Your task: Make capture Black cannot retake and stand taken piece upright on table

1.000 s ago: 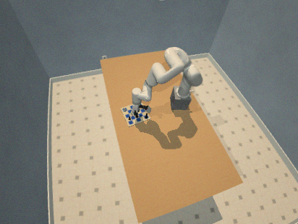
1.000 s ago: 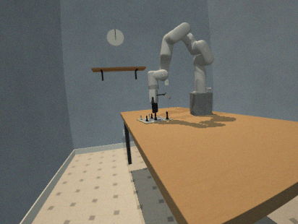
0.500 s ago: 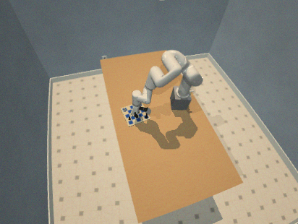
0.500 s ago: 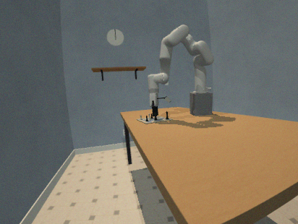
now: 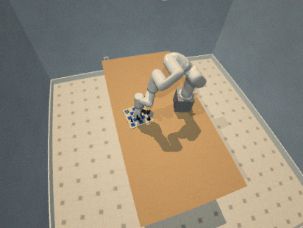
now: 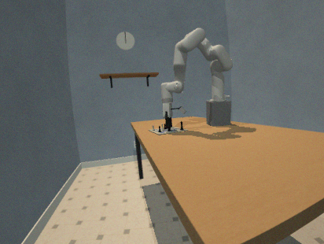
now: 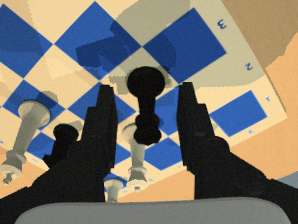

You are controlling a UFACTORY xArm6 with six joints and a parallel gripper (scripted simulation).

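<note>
My gripper is now 4 cm short of the white piece, 3 cm to the left of it and 1 cm above it. From my hand the other things lie so: black piece 7 cm ahead, 1 cm to the left, 2 cm below; then chessboard 1 cm ahead, 4 cm to the right, 4 cm below.
</note>
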